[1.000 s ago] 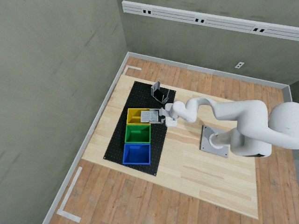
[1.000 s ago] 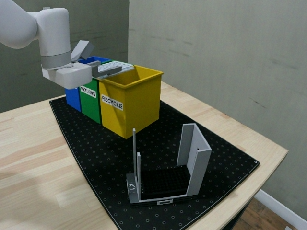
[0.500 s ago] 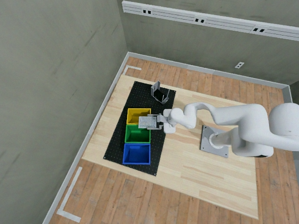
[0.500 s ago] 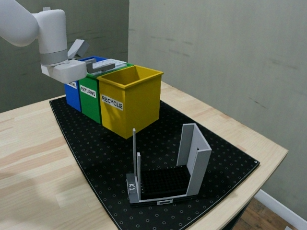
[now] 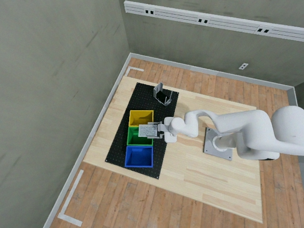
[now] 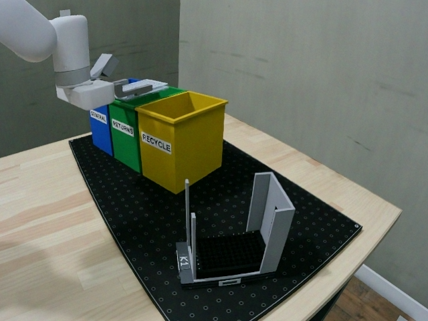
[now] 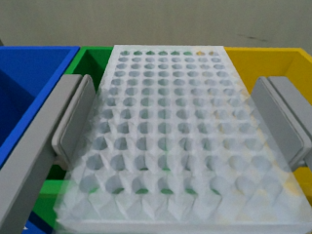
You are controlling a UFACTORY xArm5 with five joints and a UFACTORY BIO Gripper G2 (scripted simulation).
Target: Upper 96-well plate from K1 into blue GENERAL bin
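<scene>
The blue general bin is 2 cm ahead of my hand, 18 cm to the left of it and 13 cm below it. Round my hand: green returns bin 6 cm ahead, 5 cm to the left, 13 cm below; yellow recycle bin 10 cm ahead, 7 cm to the right, 13 cm below; clear 96-well plate 2 cm ahead, 1 cm to the left, 1 cm below.
</scene>
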